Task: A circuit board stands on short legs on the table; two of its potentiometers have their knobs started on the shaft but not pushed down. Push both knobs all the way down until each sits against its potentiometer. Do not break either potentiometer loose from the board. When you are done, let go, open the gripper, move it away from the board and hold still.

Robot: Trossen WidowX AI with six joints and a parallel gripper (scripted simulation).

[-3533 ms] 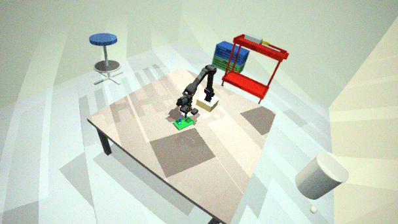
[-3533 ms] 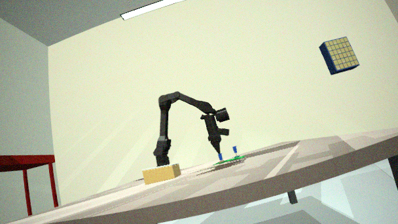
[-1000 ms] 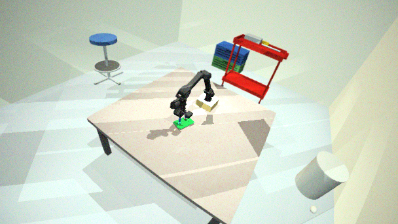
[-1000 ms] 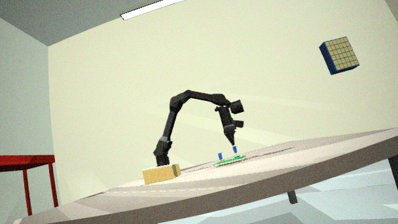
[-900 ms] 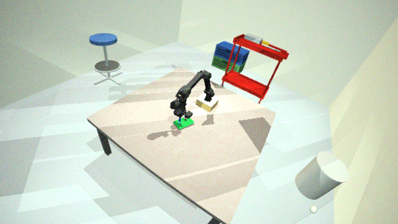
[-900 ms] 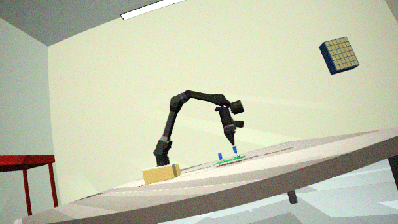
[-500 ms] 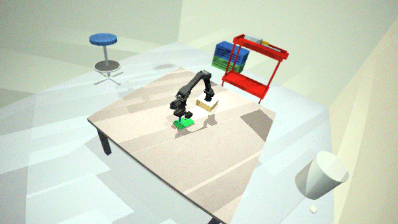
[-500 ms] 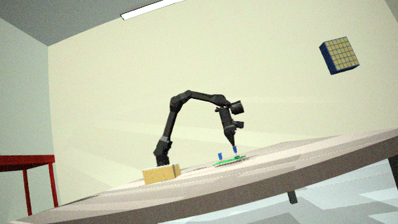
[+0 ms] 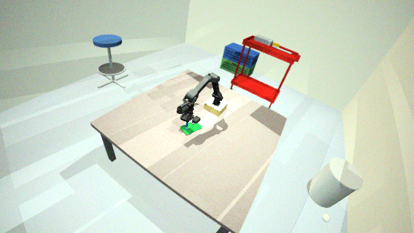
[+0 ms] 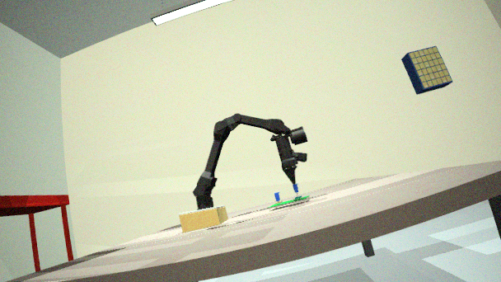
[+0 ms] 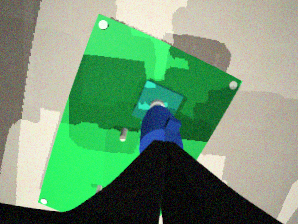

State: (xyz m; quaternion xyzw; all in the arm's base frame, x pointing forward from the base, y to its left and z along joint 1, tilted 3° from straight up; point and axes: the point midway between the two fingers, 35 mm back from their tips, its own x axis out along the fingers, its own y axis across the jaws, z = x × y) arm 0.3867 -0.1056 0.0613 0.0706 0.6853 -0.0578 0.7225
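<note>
My gripper tip is 20 mm above the blue knob.
</note>
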